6 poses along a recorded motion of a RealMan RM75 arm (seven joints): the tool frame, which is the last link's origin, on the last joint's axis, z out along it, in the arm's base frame.
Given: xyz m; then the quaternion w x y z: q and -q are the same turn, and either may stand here.
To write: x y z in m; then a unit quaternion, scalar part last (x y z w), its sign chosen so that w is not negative. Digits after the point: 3 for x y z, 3 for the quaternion.
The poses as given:
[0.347, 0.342, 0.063, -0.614, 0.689, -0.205, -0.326]
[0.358, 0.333, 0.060, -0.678, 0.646, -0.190, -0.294]
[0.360, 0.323, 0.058, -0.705, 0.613, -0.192, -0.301]
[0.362, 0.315, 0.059, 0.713, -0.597, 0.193, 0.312]
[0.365, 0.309, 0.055, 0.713, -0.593, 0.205, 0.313]
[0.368, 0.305, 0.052, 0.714, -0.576, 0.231, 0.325]
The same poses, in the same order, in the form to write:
[0.347, 0.342, 0.063, -0.689, 0.205, 0.326, 0.614]
[0.358, 0.333, 0.060, -0.646, 0.190, 0.294, 0.678]
[0.360, 0.323, 0.058, -0.613, 0.192, 0.301, 0.705]
[0.362, 0.315, 0.059, -0.597, 0.193, 0.312, 0.713]
[0.365, 0.309, 0.055, -0.593, 0.205, 0.313, 0.713]
[0.368, 0.305, 0.052, -0.576, 0.231, 0.325, 0.714]

